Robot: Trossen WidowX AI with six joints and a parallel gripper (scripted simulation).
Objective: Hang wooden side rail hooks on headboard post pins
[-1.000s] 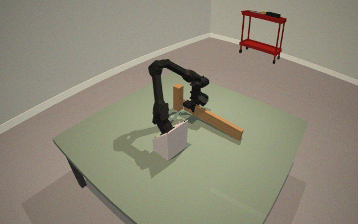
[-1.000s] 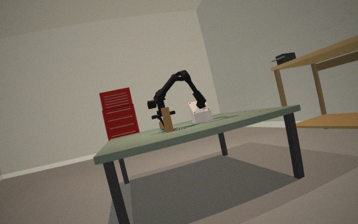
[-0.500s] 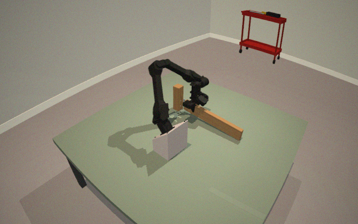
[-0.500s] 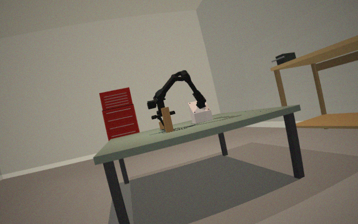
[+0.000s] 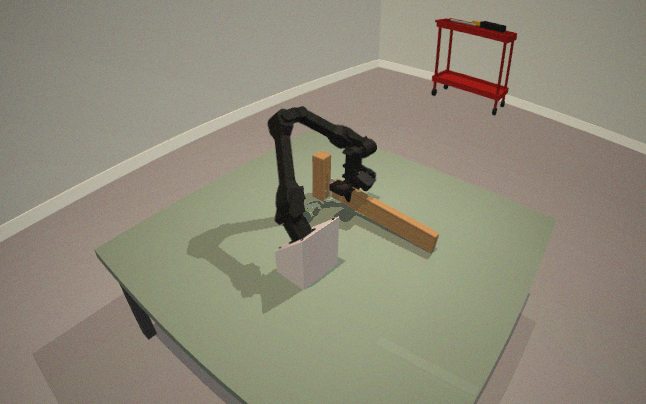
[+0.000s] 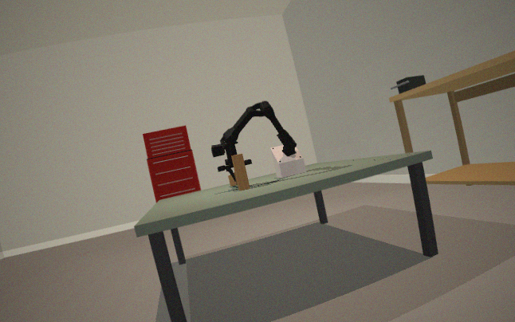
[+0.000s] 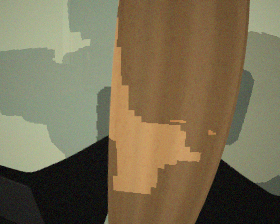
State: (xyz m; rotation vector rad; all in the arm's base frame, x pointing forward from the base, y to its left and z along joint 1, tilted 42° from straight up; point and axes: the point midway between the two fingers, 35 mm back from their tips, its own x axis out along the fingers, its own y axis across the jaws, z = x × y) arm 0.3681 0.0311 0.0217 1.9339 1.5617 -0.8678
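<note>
Now: the wooden headboard post 2 cm ahead of my gripper tip, 14 cm to the left of it and 4 cm above it.
</note>
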